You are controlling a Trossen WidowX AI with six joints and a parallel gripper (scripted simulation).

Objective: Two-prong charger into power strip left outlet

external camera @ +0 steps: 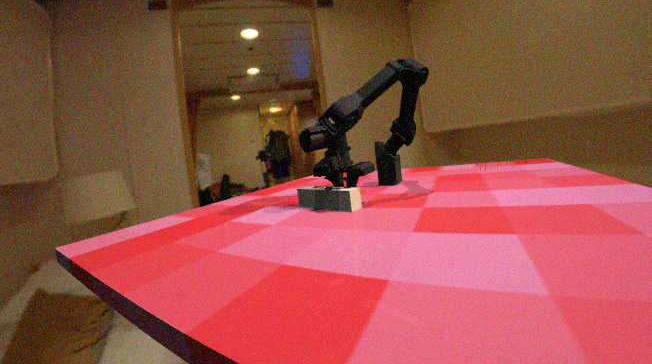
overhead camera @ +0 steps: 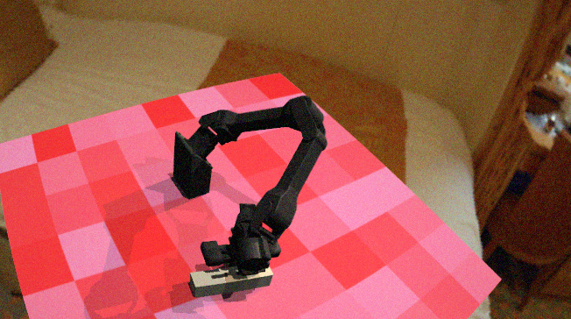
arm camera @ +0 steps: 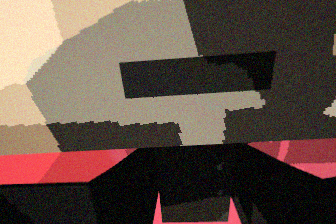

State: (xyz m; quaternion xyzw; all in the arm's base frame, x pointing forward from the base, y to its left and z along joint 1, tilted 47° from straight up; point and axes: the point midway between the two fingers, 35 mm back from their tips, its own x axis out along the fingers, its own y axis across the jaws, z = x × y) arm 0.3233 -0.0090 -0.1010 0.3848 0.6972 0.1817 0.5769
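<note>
Now: the dark grey charger 20 mm ahead of my gripper tip, 10 mm to the right of it and 10 mm above it.
</note>
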